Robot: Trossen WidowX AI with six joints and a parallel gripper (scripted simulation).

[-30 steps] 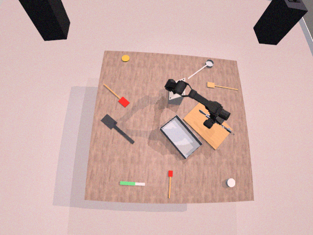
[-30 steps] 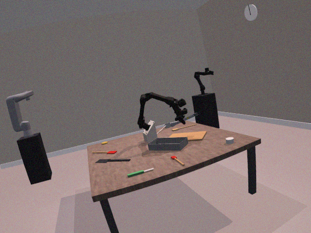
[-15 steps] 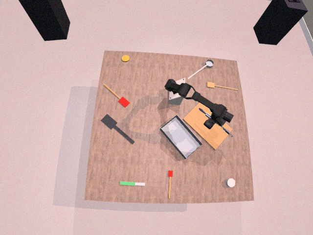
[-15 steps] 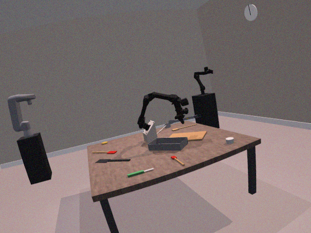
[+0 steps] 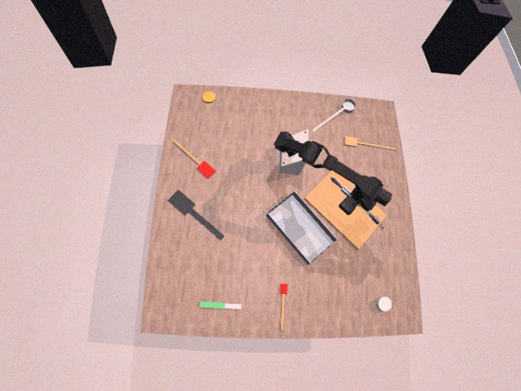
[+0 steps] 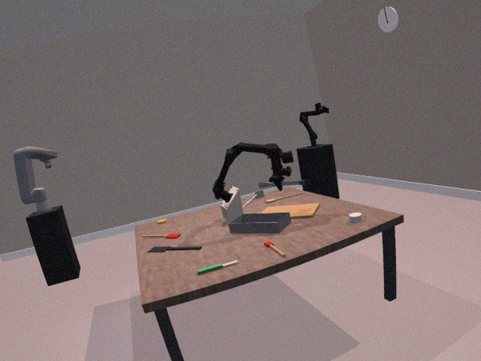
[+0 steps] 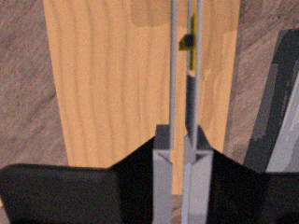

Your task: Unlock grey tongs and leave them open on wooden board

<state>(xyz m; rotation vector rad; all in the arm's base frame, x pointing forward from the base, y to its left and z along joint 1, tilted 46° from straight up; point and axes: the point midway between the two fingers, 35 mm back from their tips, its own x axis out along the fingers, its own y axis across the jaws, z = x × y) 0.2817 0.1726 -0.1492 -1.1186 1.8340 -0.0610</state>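
My gripper tip is 20 mm past the board, 40 mm to the right of it and 150 mm above it. Round my gripper tip: grey roasting tin (80 mm ahead, 210 mm to the right, 130 mm below); tong arm (40 mm above); black lock piece (40 mm ahead, 30 mm to the left, 40 mm above).
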